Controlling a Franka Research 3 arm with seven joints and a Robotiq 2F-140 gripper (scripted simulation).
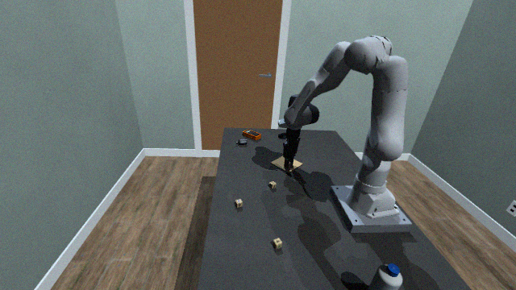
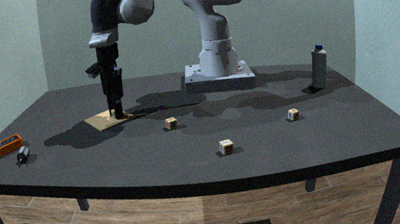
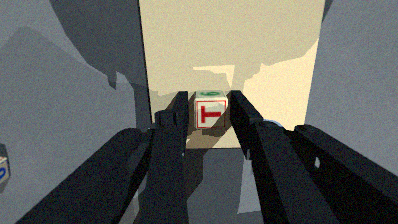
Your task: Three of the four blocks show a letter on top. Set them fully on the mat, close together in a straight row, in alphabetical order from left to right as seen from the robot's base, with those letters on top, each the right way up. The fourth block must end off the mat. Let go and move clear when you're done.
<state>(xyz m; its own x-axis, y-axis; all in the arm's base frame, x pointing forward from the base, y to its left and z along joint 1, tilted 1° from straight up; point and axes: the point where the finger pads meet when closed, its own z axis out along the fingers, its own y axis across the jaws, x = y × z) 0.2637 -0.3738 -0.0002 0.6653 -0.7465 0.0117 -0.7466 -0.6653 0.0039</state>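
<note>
The block is 2 cm below my hand. The rest, counted from my hand: tan mat (3 cm to the right, 4 cm below); then orange device (20 cm ahead, 40 cm to the right, 2 cm below).
</note>
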